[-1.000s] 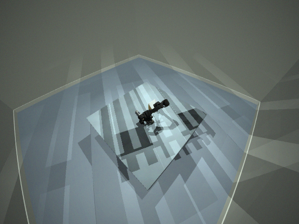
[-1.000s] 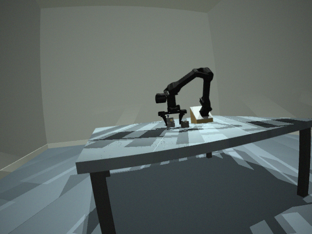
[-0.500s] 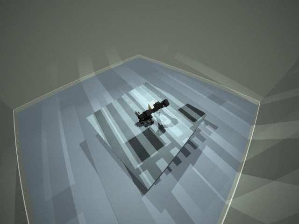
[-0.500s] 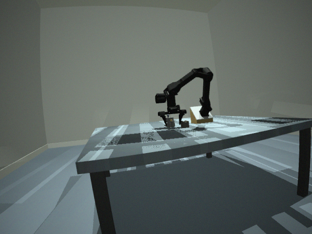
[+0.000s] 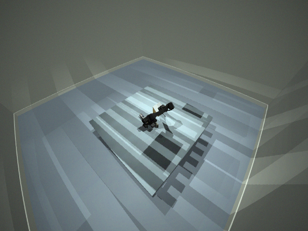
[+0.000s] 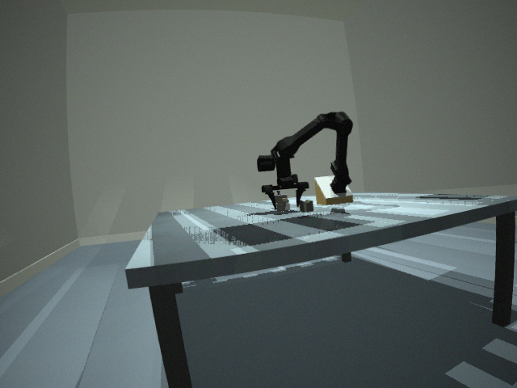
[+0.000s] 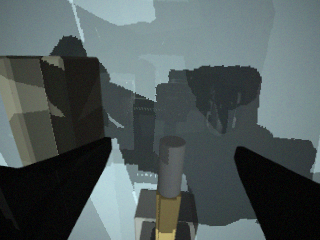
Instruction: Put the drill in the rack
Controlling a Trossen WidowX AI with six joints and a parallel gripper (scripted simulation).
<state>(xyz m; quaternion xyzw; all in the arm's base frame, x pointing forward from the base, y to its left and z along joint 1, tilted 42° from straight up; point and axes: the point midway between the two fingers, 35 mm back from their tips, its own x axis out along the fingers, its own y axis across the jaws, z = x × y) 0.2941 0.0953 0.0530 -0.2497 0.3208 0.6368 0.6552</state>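
My gripper tip is 40 mm to the left of the drill, 30 mm below it and 10 mm past it. Also, from my gripper tip: rack (70 mm behind, 30 mm to the left).
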